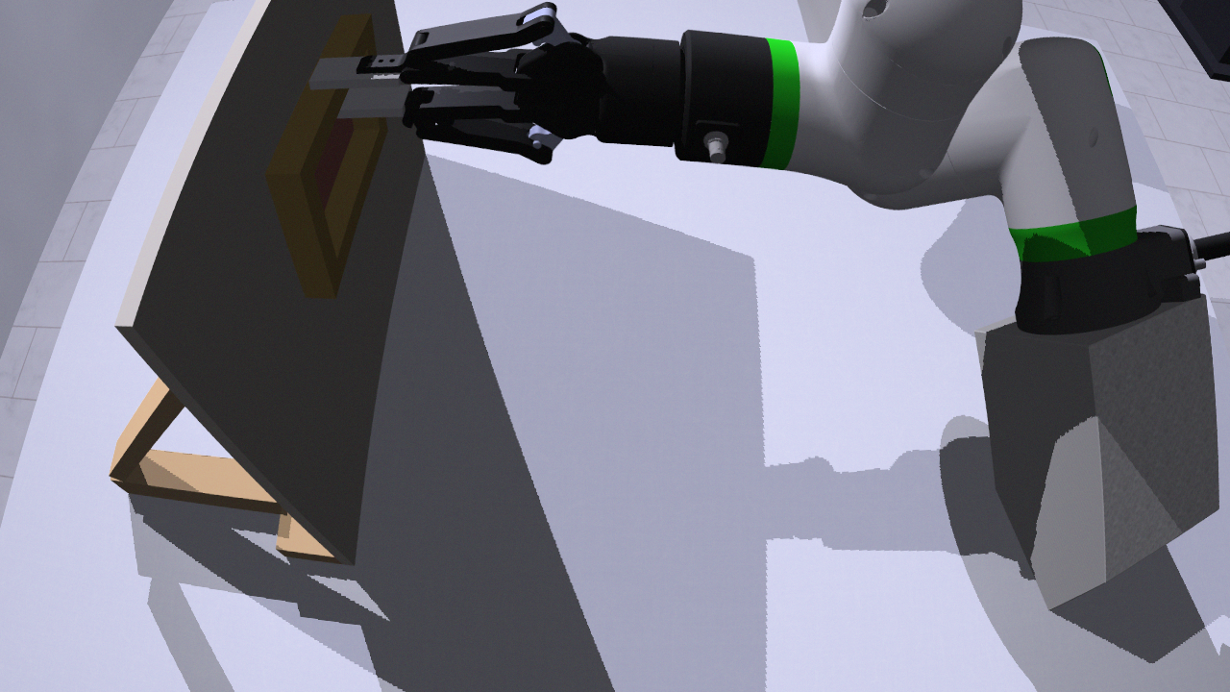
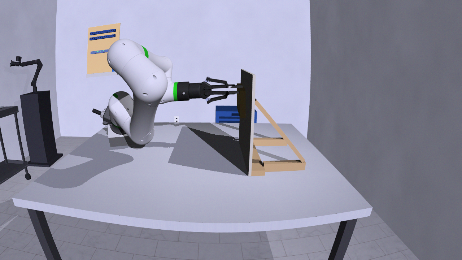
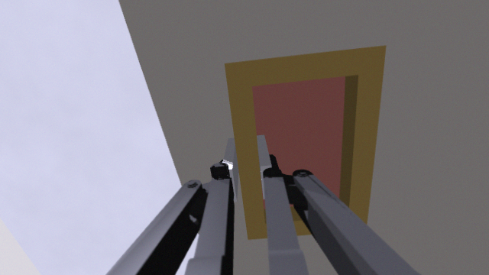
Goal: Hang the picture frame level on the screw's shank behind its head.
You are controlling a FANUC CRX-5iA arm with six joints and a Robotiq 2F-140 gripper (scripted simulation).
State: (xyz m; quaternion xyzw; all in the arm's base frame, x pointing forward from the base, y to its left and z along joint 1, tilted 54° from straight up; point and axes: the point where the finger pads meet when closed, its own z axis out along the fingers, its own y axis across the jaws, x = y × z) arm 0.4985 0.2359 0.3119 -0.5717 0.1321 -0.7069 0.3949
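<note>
The picture frame is 5 cm below my hand, 4 cm ahead of it and 1 cm to the left of it. From my hand the other things lie so: dark wall board: 12 cm below, 5 cm ahead.
</note>
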